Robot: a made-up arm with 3 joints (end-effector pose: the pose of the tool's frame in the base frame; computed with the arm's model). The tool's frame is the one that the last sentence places. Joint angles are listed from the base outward.
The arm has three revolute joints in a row. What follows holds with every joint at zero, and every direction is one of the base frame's. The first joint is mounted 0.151 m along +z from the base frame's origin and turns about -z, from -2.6 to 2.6 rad. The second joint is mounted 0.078 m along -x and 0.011 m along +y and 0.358 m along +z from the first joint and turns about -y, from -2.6 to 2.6 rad. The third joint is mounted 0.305 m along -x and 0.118 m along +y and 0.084 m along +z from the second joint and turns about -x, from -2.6 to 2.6 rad. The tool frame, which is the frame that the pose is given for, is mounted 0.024 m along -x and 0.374 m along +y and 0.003 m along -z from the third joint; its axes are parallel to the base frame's.
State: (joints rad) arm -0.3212 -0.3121 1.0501
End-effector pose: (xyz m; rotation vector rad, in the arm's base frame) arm -0.5402 0.1496 0.3798 -1.0822 0.1136 0.4529
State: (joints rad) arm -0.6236 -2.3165 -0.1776
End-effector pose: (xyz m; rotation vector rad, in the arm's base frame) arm -0.0850 0.5519 0.6509 -0.6211 2.2195 0.1140
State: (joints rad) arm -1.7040 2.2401 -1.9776
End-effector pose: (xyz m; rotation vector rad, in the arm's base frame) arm 0.0440 -0.2060 -0.0150 -1.5423 0.1309 -1.7020
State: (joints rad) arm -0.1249 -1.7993 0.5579
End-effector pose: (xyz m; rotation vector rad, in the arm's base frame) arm -0.1715 0.4267 0.8558 -0.5086 1.7290 0.5895
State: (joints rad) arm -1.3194 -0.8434 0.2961
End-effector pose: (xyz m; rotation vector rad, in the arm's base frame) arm -0.5496 -0.1868 0.7361 -0.7970 0.5338 1.3508
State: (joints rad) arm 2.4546 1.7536 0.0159
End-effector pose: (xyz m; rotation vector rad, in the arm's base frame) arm 0.3901 -0.3305 0.1718 -2.0175 -0.7066 -1.6805
